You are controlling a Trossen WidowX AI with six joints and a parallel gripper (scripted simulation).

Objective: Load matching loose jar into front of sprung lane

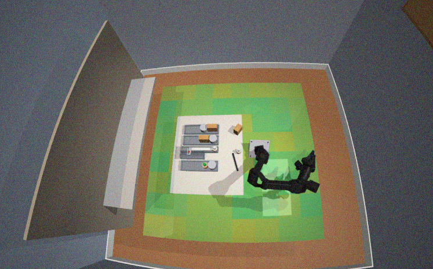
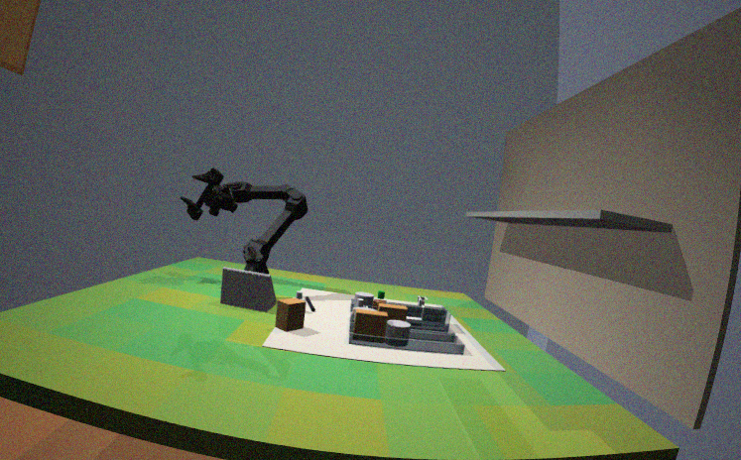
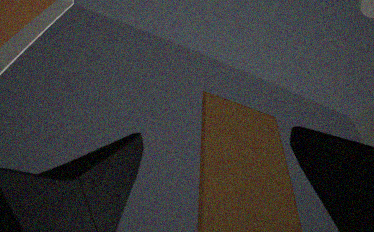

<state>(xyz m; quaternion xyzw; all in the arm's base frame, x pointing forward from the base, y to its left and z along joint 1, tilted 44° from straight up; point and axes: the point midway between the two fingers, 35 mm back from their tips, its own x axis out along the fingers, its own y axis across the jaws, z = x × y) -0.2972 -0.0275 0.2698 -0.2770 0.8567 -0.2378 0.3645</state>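
Now: the black rod 46 cm ahead of my gripper tip, 8 cm to the right of it and 31 cm below it. The rest, counted from my gripper tip: white mat 67 cm ahead, 18 cm to the right, 32 cm below; shelf 112 cm ahead, 22 cm to the right, 5 cm above; brown box 42 cm ahead, 32 cm to the right, 28 cm below.
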